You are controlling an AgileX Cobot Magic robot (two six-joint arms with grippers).
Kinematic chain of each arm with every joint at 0, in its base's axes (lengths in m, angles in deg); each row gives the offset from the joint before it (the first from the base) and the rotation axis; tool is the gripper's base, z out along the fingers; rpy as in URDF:
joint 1: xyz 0 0 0.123 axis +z
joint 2: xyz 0 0 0 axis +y
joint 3: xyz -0.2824 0 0.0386 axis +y
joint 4: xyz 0.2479 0 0.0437 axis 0.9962 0 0.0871
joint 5: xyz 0 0 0 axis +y
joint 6: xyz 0.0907 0 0.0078 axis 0.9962 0 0.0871
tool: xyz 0 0 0 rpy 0 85 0
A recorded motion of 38 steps. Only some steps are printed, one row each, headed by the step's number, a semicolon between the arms.
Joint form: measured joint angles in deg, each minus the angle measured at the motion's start. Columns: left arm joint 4, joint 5, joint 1, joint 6, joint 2, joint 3; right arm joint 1, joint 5, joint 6, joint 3, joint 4, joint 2.
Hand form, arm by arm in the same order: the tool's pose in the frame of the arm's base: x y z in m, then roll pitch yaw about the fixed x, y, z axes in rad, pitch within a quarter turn. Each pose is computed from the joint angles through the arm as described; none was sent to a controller.
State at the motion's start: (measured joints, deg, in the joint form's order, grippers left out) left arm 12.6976 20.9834 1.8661 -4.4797 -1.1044 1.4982; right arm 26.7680 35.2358 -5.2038 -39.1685 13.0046 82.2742
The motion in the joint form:
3: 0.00 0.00 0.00 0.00 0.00 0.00; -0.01 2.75 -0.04 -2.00 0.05 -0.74
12: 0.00 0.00 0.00 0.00 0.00 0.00; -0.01 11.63 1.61 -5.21 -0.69 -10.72
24: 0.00 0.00 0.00 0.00 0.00 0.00; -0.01 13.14 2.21 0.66 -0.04 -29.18
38: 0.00 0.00 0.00 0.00 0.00 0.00; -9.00 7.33 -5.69 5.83 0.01 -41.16
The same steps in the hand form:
3: 0.0521 0.0089 0.1731 2.6529 1.2562 2.7463; 0.2091 0.1196 0.1947 2.9752 0.2896 -2.7668
12: 0.0521 0.0089 0.1731 2.6529 1.2562 2.7463; 0.1907 0.1121 0.2451 2.9526 0.3627 -2.7649
24: 0.0521 0.0089 0.1731 2.6529 1.2562 2.7463; 0.1366 0.0860 0.2763 2.9116 0.5523 -2.7899
38: 0.0521 0.0089 0.1731 2.6529 1.2562 2.7463; 0.1178 0.0523 0.2843 3.0103 0.7954 -2.8011

